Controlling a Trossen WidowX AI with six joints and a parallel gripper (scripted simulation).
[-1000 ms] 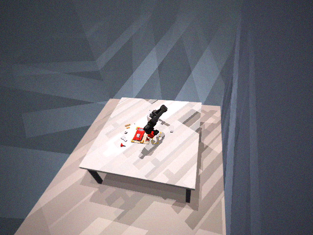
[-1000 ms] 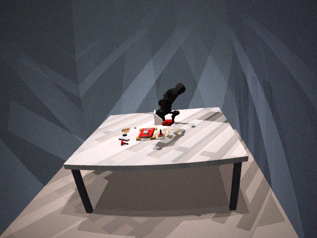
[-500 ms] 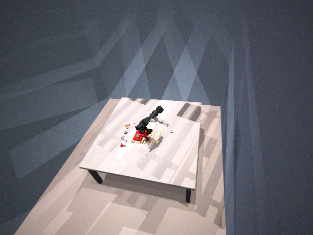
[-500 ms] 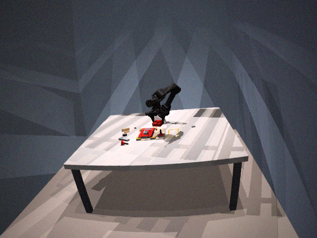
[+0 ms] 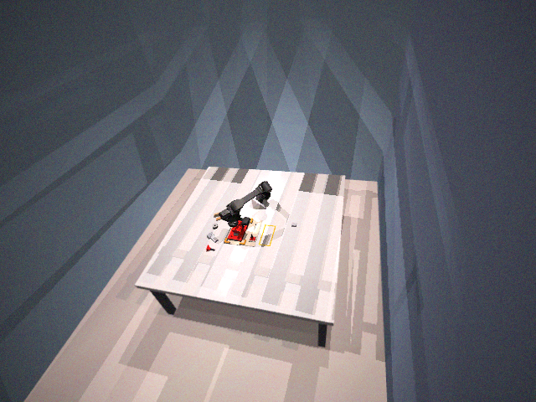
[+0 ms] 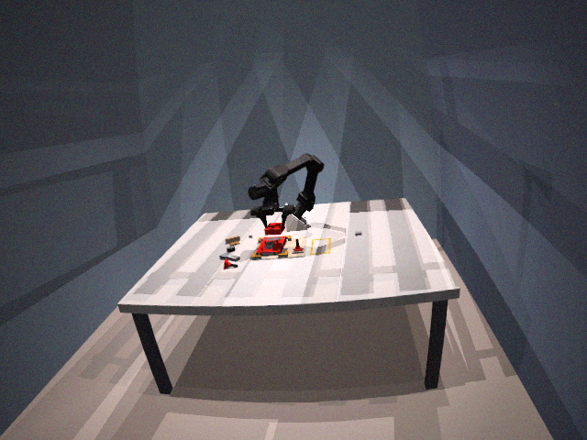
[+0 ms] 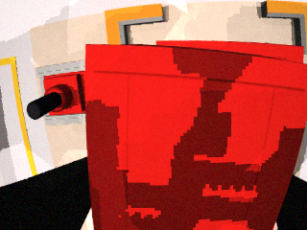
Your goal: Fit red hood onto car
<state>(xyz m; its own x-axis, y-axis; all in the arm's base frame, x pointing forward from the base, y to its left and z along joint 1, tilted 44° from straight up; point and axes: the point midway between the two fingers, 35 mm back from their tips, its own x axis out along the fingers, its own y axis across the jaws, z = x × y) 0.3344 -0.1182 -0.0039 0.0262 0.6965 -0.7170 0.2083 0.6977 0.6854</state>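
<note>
The jig is 4 cm behind my gripper tip and 10 cm below it. From my gripper tip the other things lie so: tan piece: 20 cm behind, 23 cm to the right, 10 cm below; red hood: 1 cm above.
</note>
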